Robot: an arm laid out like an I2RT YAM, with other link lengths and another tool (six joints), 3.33 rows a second.
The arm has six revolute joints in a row. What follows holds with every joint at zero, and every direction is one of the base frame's. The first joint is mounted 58.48 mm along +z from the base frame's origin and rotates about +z. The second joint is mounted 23.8 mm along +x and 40.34 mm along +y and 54.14 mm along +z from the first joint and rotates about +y. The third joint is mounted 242.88 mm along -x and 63.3 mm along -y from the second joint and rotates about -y. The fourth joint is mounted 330.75 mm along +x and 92.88 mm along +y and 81 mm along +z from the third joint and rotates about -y. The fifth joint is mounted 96.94 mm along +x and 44.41 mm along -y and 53.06 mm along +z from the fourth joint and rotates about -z. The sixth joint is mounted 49.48 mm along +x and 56.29 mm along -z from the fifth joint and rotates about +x. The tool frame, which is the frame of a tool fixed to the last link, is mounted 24 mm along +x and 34 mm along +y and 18 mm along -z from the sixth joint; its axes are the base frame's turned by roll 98.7, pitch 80.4 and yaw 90 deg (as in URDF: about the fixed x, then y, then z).
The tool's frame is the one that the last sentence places.
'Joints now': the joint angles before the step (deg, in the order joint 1, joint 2, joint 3, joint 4, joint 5, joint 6). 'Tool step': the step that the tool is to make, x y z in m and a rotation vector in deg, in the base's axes. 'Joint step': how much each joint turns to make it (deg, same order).
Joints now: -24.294 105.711 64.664 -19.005 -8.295 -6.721
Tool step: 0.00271 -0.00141 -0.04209 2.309 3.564 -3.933
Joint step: 0.001 6.952 1.290 1.968 1.290 3.803
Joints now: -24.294 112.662 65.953 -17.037 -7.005 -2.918
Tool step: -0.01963 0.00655 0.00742 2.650 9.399 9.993
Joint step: -0.110 1.486 4.940 -14.557 -2.208 -10.055
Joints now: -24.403 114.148 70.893 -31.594 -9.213 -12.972
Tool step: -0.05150 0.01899 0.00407 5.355 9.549 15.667
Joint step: 0.000 -1.793 -1.901 -13.815 -3.169 -15.628
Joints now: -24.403 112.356 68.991 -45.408 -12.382 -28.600
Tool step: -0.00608 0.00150 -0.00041 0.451 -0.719 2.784
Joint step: -0.066 -0.897 -1.290 0.218 -0.765 -2.907
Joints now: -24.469 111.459 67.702 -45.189 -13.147 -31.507
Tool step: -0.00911 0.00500 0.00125 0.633 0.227 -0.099
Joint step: 0.022 -1.967 -2.405 0.000 -0.480 0.132
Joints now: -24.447 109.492 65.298 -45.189 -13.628 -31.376
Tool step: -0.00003 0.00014 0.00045 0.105 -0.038 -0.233
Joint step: -0.021 -0.109 -0.066 0.000 -0.109 0.219
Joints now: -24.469 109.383 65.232 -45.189 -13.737 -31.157
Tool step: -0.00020 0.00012 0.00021 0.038 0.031 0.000
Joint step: 0.000 -0.043 -0.021 -0.065 -0.022 0.000
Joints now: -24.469 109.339 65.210 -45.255 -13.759 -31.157
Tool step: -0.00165 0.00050 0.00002 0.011 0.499 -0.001
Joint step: 0.000 -0.066 -0.110 -0.414 0.197 0.000
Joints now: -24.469 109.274 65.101 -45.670 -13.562 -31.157
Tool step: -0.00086 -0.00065 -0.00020 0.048 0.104 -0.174
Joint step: -0.152 -0.044 -0.109 -0.044 0.000 0.022
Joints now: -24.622 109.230 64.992 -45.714 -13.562 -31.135
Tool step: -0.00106 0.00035 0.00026 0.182 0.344 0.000
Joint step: -0.022 0.000 0.000 -0.393 -0.022 -0.022
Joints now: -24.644 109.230 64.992 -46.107 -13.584 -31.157
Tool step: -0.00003 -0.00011 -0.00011 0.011 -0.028 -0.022
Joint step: -0.022 0.000 -0.021 0.042 -0.022 0.000
